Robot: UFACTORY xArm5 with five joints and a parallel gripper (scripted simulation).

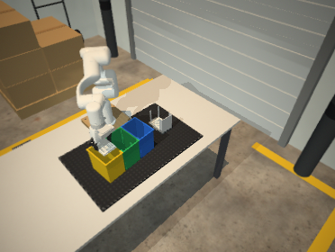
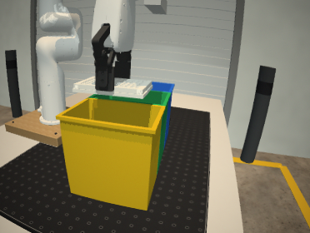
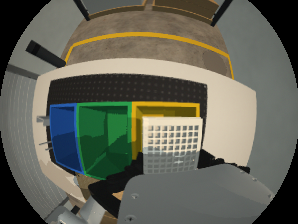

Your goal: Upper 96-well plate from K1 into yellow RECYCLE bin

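My gripper is now 150 mm above the yellow bin. The rest, counted from my hand: green bin (150 mm below, 130 mm to the left, 20 mm behind); blue bin (260 mm to the left, 150 mm below, 30 mm behind); 96-well plate (10 mm below).
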